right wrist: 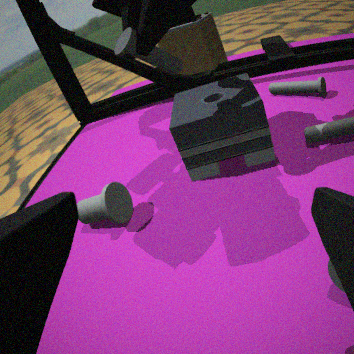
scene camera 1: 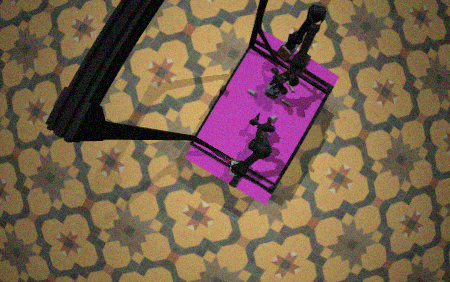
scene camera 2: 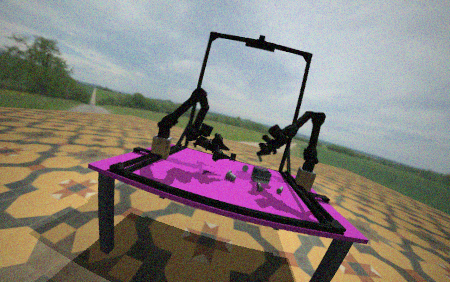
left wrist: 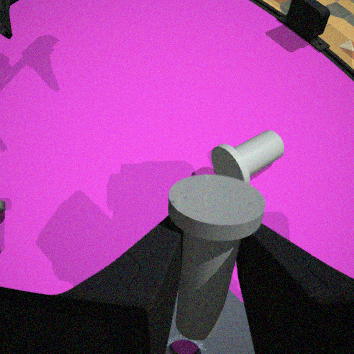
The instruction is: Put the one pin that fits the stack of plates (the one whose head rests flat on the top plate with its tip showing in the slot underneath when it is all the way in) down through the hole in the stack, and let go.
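My left gripper (scene camera 2: 261, 152) (left wrist: 208, 225) is shut on a grey pin (left wrist: 216, 205) (right wrist: 125, 41), just under its wide round head. The pin is tilted and hangs in the air above the stack of plates, apart from it. The stack of plates (scene camera 1: 272, 91) (scene camera 2: 261, 174) (left wrist: 232, 320) (right wrist: 220, 127) stands on the table. Its top hole (left wrist: 185, 346) (right wrist: 214, 97) looks open, and a slot shows low in its side in the right wrist view. My right gripper (scene camera 1: 262, 123) (scene camera 2: 228, 152) (right wrist: 198, 203) is wide open and empty, above the table, apart from the stack.
A short, wide-headed pin (scene camera 1: 251, 92) (scene camera 2: 245, 168) (left wrist: 260, 152) (right wrist: 117, 204) lies beside the stack. Two slimmer pins (right wrist: 297, 87) (right wrist: 332, 131) lie on its other side. Another pin (scene camera 1: 272, 118) (scene camera 2: 230, 176) lies near my right gripper. Black rails (scene camera 2: 200, 201) edge the table.
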